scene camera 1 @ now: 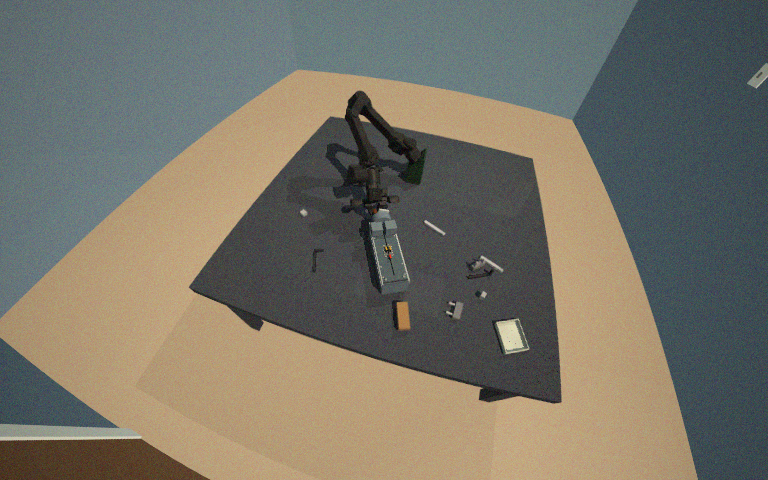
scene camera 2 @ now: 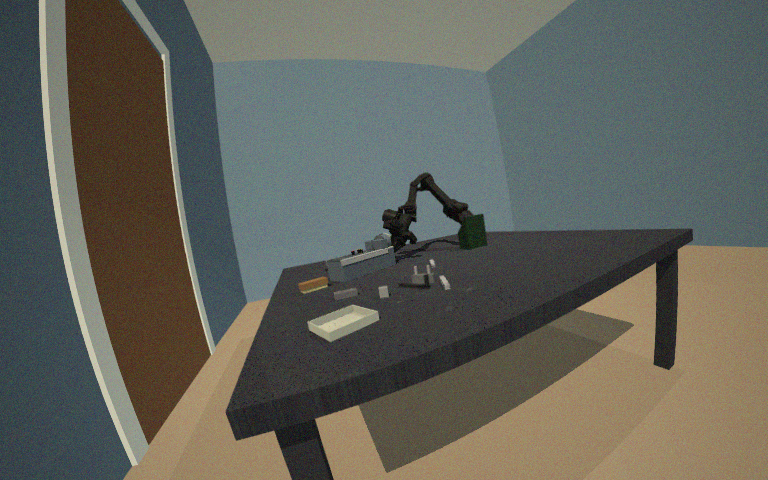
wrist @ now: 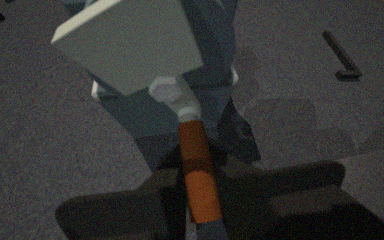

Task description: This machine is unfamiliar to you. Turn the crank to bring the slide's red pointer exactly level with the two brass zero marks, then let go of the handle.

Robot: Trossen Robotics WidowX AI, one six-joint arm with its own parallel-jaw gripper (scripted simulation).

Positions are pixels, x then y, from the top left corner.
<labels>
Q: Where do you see a white tray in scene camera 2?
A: At 342, 322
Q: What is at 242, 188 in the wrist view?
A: The gripper.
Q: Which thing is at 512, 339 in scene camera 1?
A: A white tray.
</labels>
